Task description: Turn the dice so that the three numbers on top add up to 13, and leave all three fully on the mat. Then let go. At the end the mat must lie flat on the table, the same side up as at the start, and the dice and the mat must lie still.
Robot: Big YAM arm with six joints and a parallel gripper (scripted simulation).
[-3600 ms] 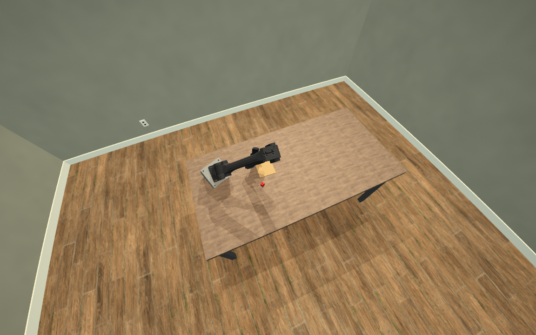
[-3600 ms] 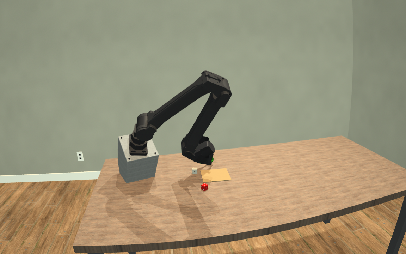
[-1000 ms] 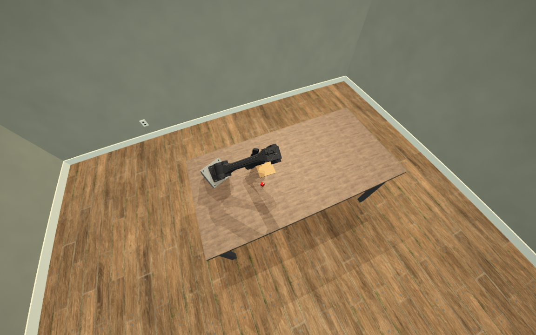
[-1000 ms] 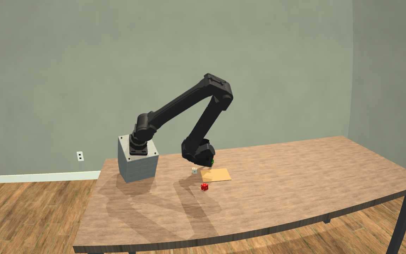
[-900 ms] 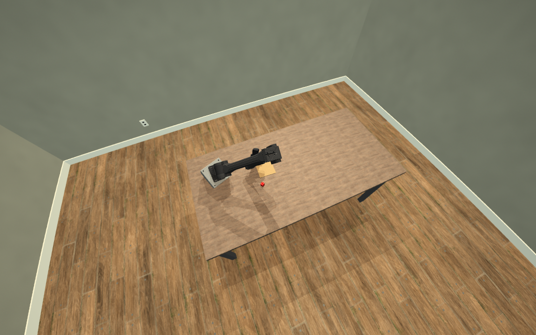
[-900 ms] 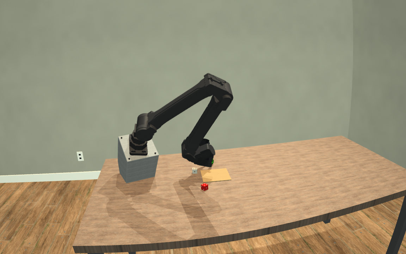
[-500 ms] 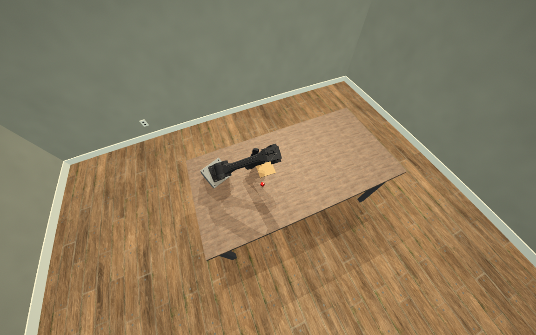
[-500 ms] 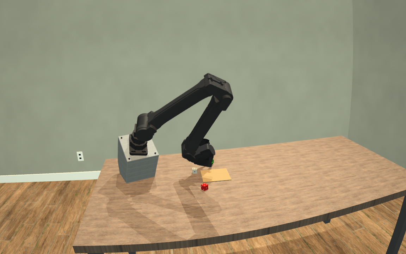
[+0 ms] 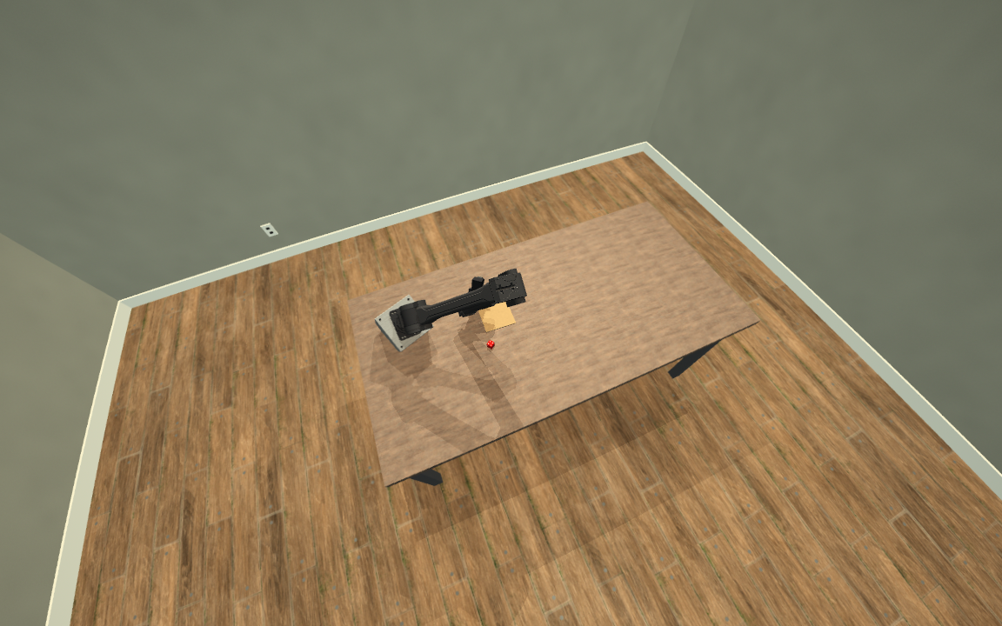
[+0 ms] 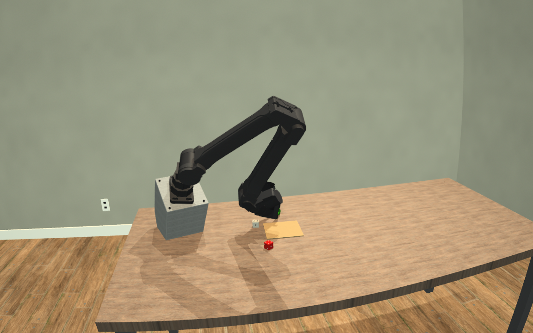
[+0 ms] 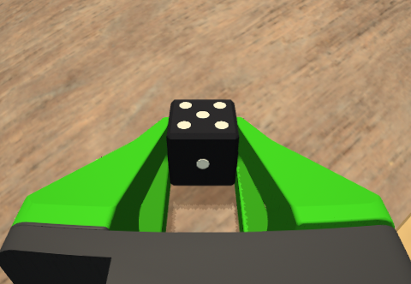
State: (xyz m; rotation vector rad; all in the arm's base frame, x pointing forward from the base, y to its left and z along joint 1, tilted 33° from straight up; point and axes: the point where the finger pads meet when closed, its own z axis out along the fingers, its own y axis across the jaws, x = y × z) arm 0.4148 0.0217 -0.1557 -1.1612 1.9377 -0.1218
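The black die is right at my hand. Also, from my hand: tan mat 20 mm behind, 140 mm to the right, 20 mm below; then white die 110 mm behind, 70 mm to the right, 10 mm below; then red die 120 mm behind, 270 mm to the right, 10 mm below.
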